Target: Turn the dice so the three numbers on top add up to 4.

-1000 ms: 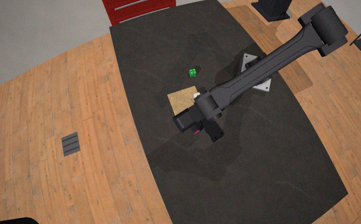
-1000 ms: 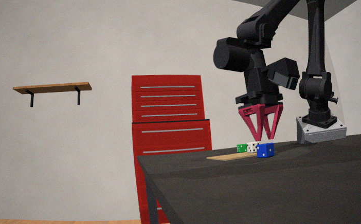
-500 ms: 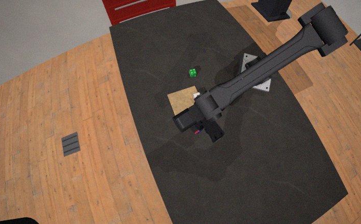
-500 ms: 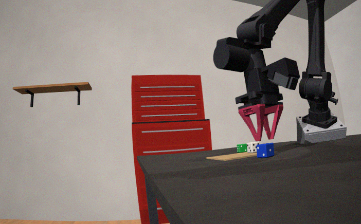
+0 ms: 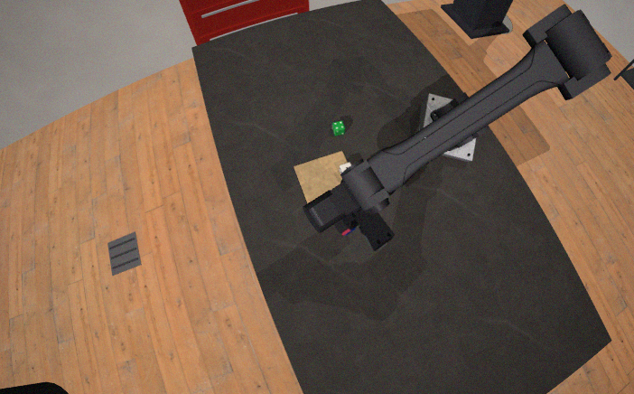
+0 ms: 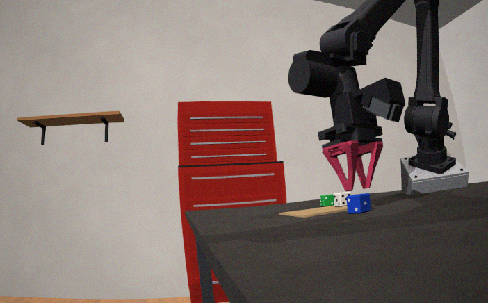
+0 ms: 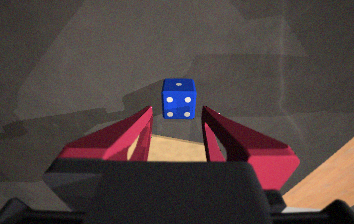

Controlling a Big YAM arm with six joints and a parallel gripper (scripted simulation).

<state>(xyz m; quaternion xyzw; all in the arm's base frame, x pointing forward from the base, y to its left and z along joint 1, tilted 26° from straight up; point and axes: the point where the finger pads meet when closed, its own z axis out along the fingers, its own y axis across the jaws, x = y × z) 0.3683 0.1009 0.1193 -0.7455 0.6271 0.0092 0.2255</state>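
Now: the blue die 3 cm below my hand. Also, from my hand: white die: 14 cm to the right, 5 cm behind, 3 cm below; green die: 27 cm to the right, 9 cm behind, 3 cm below; tan mat: 14 cm to the right, 4 cm below.
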